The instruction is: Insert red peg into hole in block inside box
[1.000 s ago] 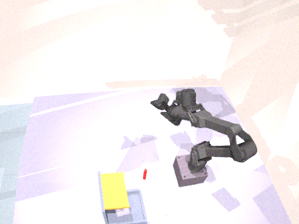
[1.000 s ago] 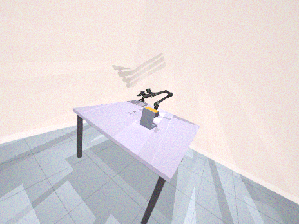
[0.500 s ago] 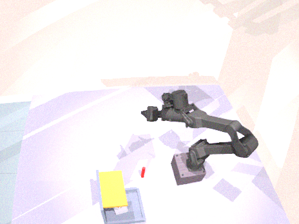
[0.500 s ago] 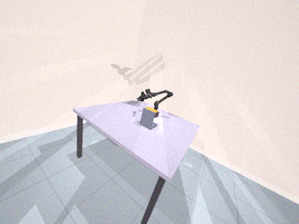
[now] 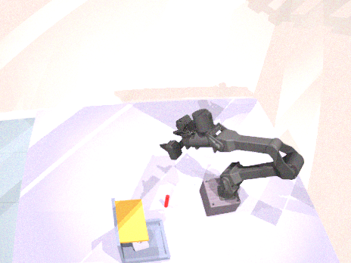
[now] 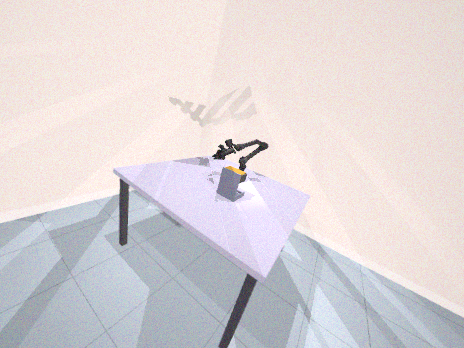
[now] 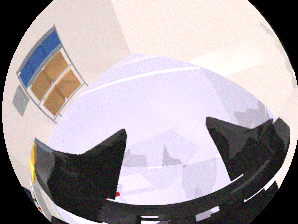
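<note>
Now: the red peg 10 mm ahead of my gripper tip, 200 mm to the left of it and 130 mm below it. Round my gripper tip: box floor: 110 mm ahead, 360 mm to the left, 170 mm below; orange roof: 150 mm ahead, 360 mm to the left, 40 mm above.
</note>
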